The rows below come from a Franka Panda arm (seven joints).
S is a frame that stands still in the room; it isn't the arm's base.
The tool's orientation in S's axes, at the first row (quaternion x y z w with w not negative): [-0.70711, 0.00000, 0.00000, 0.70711]
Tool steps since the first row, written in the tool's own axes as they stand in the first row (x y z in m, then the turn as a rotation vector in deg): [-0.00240, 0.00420, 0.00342, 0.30, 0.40, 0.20]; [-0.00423, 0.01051, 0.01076, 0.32, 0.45, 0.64]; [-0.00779, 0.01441, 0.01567, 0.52, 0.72, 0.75]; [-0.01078, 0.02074, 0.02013, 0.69, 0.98, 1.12]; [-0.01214, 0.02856, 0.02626, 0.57, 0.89, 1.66]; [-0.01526, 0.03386, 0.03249, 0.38, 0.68, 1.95]
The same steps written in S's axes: [-0.00240, 0.00342, -0.00420, 0.30, 0.20, -0.40]; [-0.00423, 0.01076, -0.01051, 0.32, 0.64, -0.45]; [-0.00779, 0.01567, -0.01441, 0.52, 0.75, -0.72]; [-0.01078, 0.02013, -0.02074, 0.69, 1.12, -0.98]; [-0.01214, 0.02626, -0.02856, 0.57, 1.66, -0.89]; [-0.01526, 0.03249, -0.03386, 0.38, 1.95, -0.68]
